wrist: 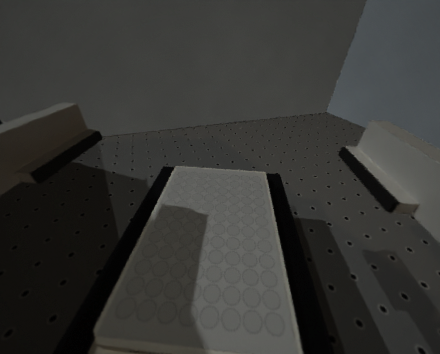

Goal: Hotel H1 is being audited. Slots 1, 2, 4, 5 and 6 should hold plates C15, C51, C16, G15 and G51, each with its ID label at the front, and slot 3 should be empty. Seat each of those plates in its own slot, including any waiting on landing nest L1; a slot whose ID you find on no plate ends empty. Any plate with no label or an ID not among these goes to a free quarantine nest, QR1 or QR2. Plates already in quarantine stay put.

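Places are measured from the arm's base along level axes (x left, y back, z up), in millimetres.
Where they show: gripper, between the fingertips: [217, 129].
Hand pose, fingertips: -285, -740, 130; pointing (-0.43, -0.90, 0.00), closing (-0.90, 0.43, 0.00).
Things, the pixels of their top centre, and the offset from my fingertips, as dx, dy, dz. "spot": a spot on its surface instead. Level surfaces: height alone.
- white well plate, centre of its top: [212, 222] +10, +21, -53
- black landing nest, a spot on its surface: [292, 250] spot: -36, +49, -67
- dark perforated deck, height of its surface: dz -117
A white well plate [235, 250] lies flat on the black landing nest [292, 250], whose dark sides show to the left and right of the plate. The plate's front face is cut off at the bottom of the view, so its ID label does not show. My gripper [217, 129] is open and empty. One finger stands well to the left of the plate and the other well to the right, both apart from it. A shadow covers the left part of the plate's top. The hotel slots and the quarantine nests do not show in this view.
A dark perforated deck [240, 150] lies around the nest and runs back to a plain grey wall [200, 60]. A blue-grey wall [395, 65] stands at the right. Shadows fall across the deck on both sides of the nest.
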